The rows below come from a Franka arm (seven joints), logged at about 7 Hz.
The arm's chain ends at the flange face. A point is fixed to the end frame.
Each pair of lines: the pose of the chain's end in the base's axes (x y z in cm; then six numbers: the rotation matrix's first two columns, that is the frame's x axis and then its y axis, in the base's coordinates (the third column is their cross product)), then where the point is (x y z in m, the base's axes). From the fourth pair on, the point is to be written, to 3 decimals.
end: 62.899, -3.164, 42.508, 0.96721, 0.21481, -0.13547, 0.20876, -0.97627, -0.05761
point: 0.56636 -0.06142 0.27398
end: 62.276, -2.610, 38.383, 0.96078, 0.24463, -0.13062, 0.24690, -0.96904, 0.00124
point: 0.56427 -0.06668 0.23359
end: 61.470, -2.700, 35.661, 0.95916, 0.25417, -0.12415, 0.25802, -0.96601, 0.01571
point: 0.55819 -0.07011 0.20631
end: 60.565, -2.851, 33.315, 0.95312, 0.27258, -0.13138, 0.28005, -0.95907, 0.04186
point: 0.550 -0.077 0.184
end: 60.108, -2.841, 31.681, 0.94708, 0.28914, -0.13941, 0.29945, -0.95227, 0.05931
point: 0.546 -0.081 0.169
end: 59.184, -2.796, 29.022, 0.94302, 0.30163, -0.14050, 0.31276, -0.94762, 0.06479
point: 0.538 -0.082 0.143
